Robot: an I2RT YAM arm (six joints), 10 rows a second.
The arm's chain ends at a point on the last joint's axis. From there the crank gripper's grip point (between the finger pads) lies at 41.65 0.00 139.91 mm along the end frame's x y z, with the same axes.
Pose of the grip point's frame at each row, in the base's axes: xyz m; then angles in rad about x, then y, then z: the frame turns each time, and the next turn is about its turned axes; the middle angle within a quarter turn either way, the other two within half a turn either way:
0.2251 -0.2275 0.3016 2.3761 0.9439 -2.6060
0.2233 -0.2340 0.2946 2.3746 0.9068 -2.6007
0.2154 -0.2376 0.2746 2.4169 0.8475 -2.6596
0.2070 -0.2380 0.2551 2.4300 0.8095 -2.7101
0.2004 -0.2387 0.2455 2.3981 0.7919 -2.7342
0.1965 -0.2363 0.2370 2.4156 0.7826 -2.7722
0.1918 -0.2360 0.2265 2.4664 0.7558 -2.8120
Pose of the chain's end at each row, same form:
0.1328 -0.1659 0.3964 2.3761 0.9439 -2.6060
0.1351 -0.1701 0.3918 2.3746 0.9068 -2.6007
0.1349 -0.1723 0.3774 2.4169 0.8475 -2.6596
0.1318 -0.1703 0.3603 2.4300 0.8095 -2.7101
0.1277 -0.1659 0.3491 2.3981 0.7919 -2.7342
0.1254 -0.1635 0.3417 2.4156 0.7826 -2.7722
0.1245 -0.1660 0.3355 2.4664 0.7558 -2.8120

